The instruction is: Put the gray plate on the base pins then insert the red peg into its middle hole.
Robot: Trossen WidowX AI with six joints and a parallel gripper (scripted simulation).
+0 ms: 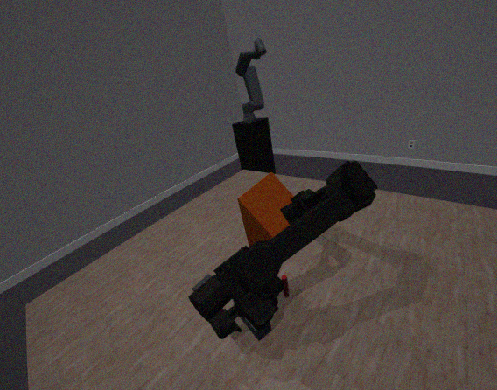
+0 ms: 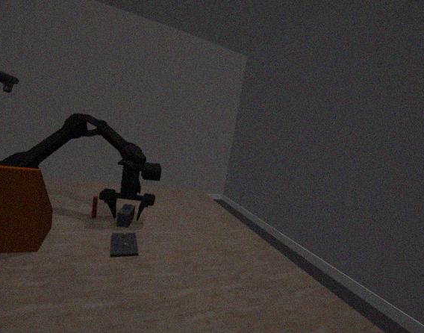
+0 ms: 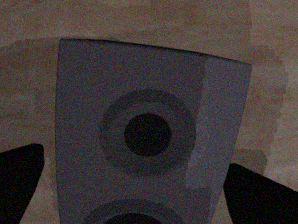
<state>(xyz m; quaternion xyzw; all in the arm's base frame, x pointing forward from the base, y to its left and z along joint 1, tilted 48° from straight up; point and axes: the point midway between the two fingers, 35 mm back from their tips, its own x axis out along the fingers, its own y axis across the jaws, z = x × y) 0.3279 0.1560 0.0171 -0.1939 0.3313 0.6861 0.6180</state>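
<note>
Right now my gripper tip is 3 cm below the gray plate. The rest, counted from my gripper tip: red peg: 11 cm behind, 2 cm to the left, 3 cm above; then base: 1 cm ahead, 16 cm to the right.
</note>
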